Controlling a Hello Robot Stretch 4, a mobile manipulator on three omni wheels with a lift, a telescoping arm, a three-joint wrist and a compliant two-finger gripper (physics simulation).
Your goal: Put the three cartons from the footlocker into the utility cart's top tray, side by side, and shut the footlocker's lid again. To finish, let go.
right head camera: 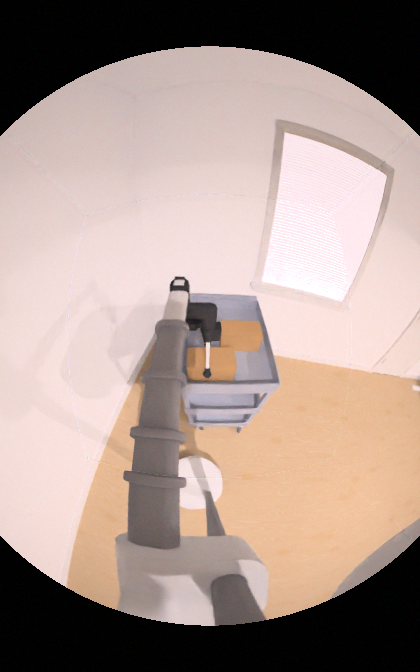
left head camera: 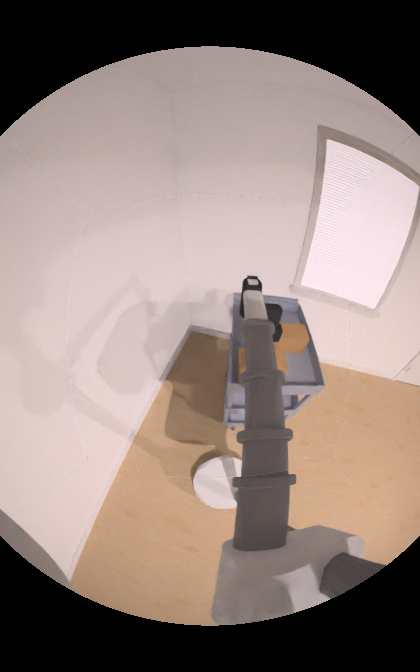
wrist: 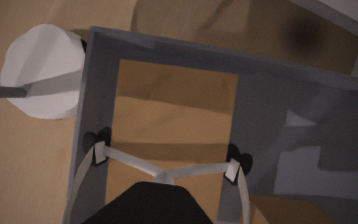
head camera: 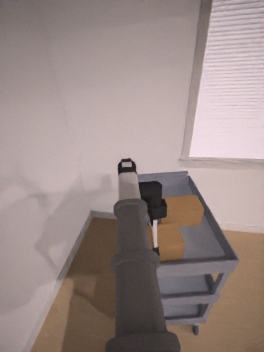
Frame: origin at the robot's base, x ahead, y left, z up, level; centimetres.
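Seen in the pictures: gripper, fingertip midpoint: (wrist: 168, 148) (head camera: 152, 241).
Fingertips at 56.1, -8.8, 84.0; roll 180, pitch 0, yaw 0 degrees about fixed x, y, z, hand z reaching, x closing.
Offsets run from my fingertips to a thing's top centre, as dx, dy, dz. "pt": to the spot under its first point.
The utility cart's grey top tray (head camera: 202, 245) (left head camera: 302, 372) (right head camera: 252, 367) (wrist: 260, 110) holds two orange-brown cartons. The near carton {+0.0, -1.8, +4.5} (head camera: 170, 243) (left head camera: 281, 357) (right head camera: 225, 364) (wrist: 175, 100) lies at the tray's near end, close to its end wall. My gripper (head camera: 156, 250) (right head camera: 207, 373) (wrist: 168, 148) points down over it, with a fingertip against each side; it is shut on this carton. The far carton {+18.1, -17.8, +4.5} (head camera: 185, 210) (left head camera: 295, 337) (right head camera: 241, 336) (wrist: 285, 210) lies beyond it, offset to the right in the head view. A third carton and the footlocker do not show.
The cart stands near the wall corner, below a window {pt +73.1, -59.7, +54.1} (head camera: 227, 80) (left head camera: 362, 225) (right head camera: 325, 215). A white round object (left head camera: 217, 482) (right head camera: 202, 482) (wrist: 45, 70) is on the floor before the cart. My arm (head camera: 135, 280) (left head camera: 262, 450) (right head camera: 155, 450) passes along the tray's left side.
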